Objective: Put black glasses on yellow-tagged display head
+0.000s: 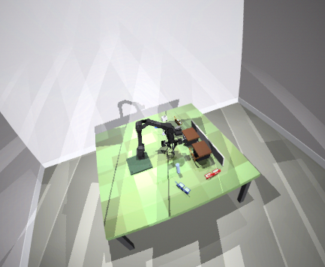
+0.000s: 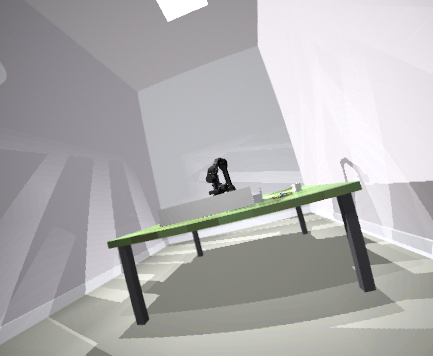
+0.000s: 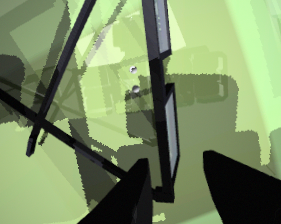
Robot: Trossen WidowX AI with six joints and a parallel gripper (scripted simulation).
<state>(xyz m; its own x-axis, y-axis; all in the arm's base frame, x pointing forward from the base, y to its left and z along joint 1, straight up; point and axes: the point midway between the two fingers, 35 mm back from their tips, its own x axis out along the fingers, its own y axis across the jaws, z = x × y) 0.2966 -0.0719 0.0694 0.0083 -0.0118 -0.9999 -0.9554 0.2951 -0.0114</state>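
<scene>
My gripper tip is now 300 mm to the right of the pale round disc, 30 mm above it and 10 mm short of it. The rest, counted from my gripper tip: blue item: 470 mm to the left, 50 mm below; then grey wall panel: 320 mm ahead, 50 mm to the right.
</scene>
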